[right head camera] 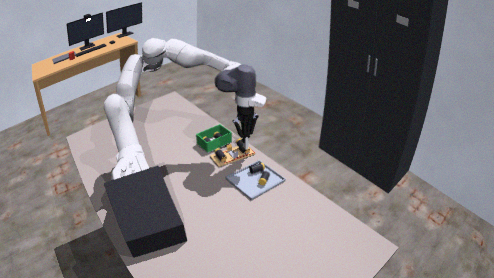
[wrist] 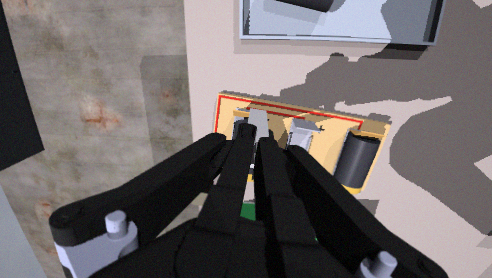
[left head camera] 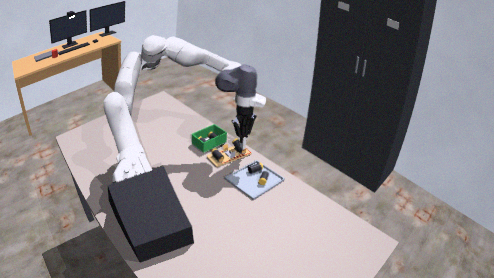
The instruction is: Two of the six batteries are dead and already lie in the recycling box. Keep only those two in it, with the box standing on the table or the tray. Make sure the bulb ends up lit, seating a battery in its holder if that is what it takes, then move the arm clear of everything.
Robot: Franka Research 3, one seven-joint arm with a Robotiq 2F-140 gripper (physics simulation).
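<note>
My gripper (left head camera: 243, 145) (right head camera: 247, 145) (wrist: 255, 122) is shut and empty, pointing down at the far end of the wooden circuit board (left head camera: 229, 160) (right head camera: 233, 161) (wrist: 325, 145). Its tips are beside one dark battery (left head camera: 237, 145) (right head camera: 242, 145) in a holder, partly hidden by the fingers in the wrist view. Another battery (left head camera: 217, 154) (right head camera: 220, 155) (wrist: 357, 160) lies in the holder at the board's other end. A grey part (wrist: 301, 136) stands between them; I cannot tell whether the bulb is lit. The green box (left head camera: 210, 144) (right head camera: 215, 143) stands upright on the table, with two batteries visible inside.
The grey tray (left head camera: 242, 184) (right head camera: 244, 185) (wrist: 340, 39) holds two batteries, beside the board. A black block (left head camera: 150, 205) (right head camera: 145, 207) is at the arm's base. A tall black cabinet (left head camera: 367, 100) (right head camera: 382, 100) stands beyond the table edge. A desk with monitors is at the back left.
</note>
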